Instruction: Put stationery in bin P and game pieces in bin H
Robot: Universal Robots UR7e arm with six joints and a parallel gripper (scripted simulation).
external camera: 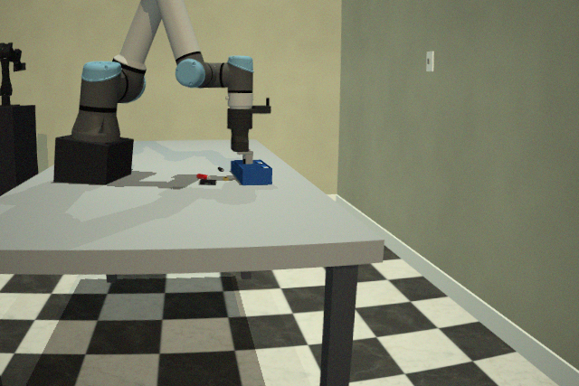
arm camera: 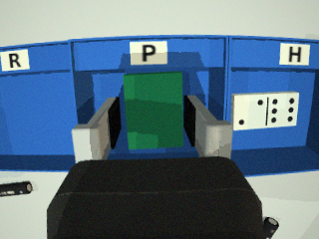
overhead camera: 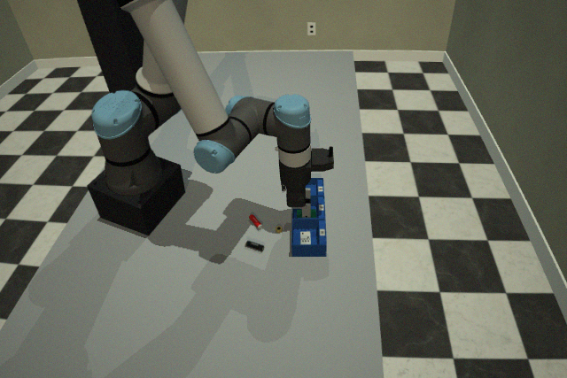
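The blue bin row is 1 cm ahead of my hand and 1 cm below it. From my hand the other things lie so: yellow ring 6 cm behind, 6 cm to the right, 3 cm below; then green block 2 cm below; then white domino 2 cm ahead, 8 cm to the right, 2 cm below.
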